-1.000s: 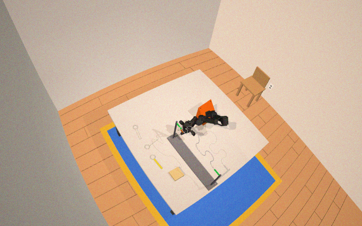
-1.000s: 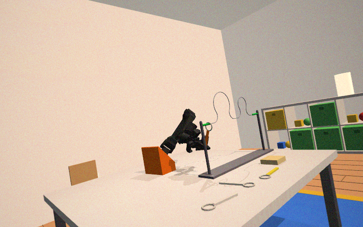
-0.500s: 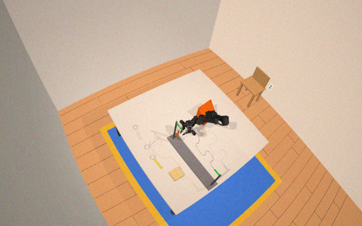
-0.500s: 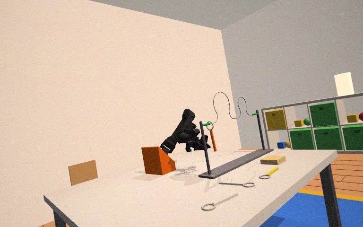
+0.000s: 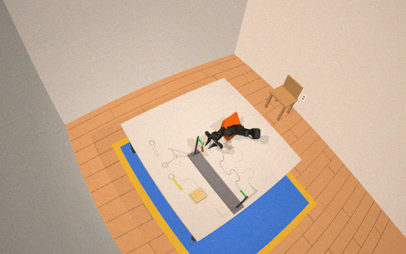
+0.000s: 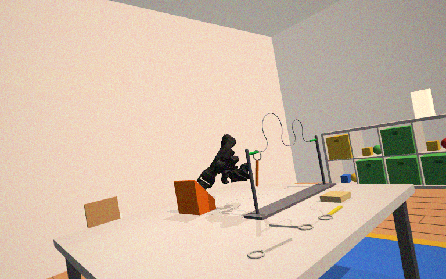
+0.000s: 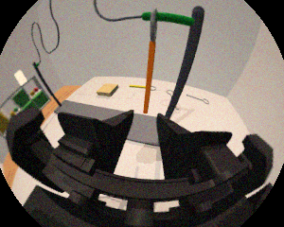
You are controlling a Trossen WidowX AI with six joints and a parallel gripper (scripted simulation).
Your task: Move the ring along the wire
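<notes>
My gripper tip is 6 cm short of the ring with orange handle, 1 cm to the right of it and 7 cm below it. Round my gripper tip: tan block 25 cm ahead, 29 cm to the left, 14 cm below; yellow-handled ring 34 cm ahead, 7 cm to the left, 15 cm below.
</notes>
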